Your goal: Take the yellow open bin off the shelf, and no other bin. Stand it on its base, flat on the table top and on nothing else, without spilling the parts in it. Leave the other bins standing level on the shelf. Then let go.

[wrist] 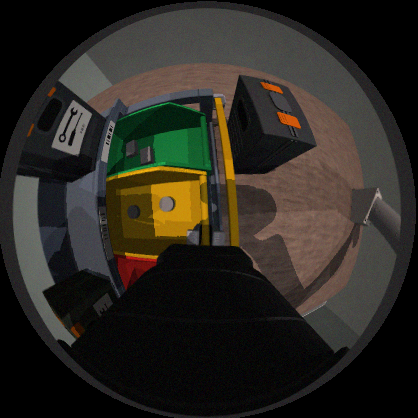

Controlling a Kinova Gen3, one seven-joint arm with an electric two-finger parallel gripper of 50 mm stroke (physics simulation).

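Where they show: gripper, between the fingertips: (205,231); arm's base, origin of its link: (373,208).
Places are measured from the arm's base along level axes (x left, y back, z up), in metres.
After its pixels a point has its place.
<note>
The yellow open bin (181,220) @(y -0.604, x 0.095, z -0.084 m) stands on the shelf (82,200) @(y -0.731, x 0.075, z 0.008 m), between a green bin (182,145) @(y -0.620, x -0.034, z -0.084 m) and a red bin (134,269) @(y -0.697, x 0.209, z -0.081 m). Two round parts, a light one (167,204) @(y -0.627, x 0.071, z -0.074 m) and a dark one (133,211) @(y -0.690, x 0.089, z -0.074 m), lie in the yellow bin. My gripper (205,231) @(y -0.564, x 0.103, z -0.066 m) is shut on the yellow bin's wall on the right side of the view, with one finger inside the bin and one outside. The black gripper body hides the near corner of the yellow bin and most of the red bin.
A yellow rail (230,170) @(y -0.543, x 0.022, z -0.028 m) runs along the shelf's right side, close to the outer finger. A black case with orange latches (265,125) @(y -0.529, x 0.000, z 0.036 m) stands on the table (320,170) @(y -0.292, x -0.058, z -0.094 m). More dark cases (87,155) @(y -0.711, x 0.021, z 0.025 m) (80,295) @(y -0.693, x 0.176, z 0.059 m) are at the left. Small grey blocks lie in the green bin.
</note>
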